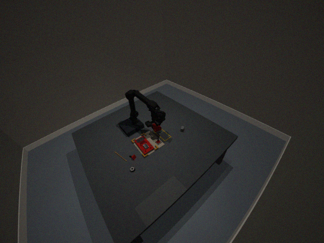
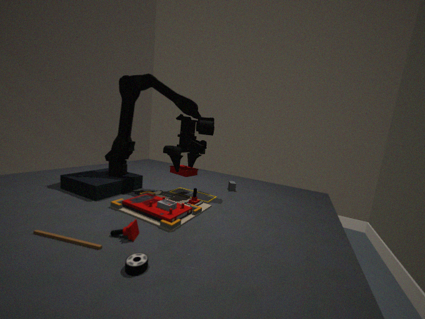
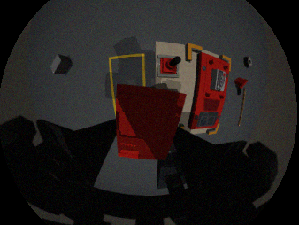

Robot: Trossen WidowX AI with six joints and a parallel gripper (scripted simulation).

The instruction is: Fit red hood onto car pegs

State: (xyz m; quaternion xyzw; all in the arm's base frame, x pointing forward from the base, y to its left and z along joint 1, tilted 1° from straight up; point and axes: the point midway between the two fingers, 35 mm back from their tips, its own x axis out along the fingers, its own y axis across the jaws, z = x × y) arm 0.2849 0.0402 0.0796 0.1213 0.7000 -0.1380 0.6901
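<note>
Right now the grey engine block is 3 cm ahead of my gripper tip, 19 cm to the right of it and 8 cm below it. Round my gripper tip: wheel 9 cm ahead, 42 cm to the right, 9 cm below; red hood 1 cm above; wooden stick 10 cm behind, 40 cm to the right, 10 cm below.
</note>
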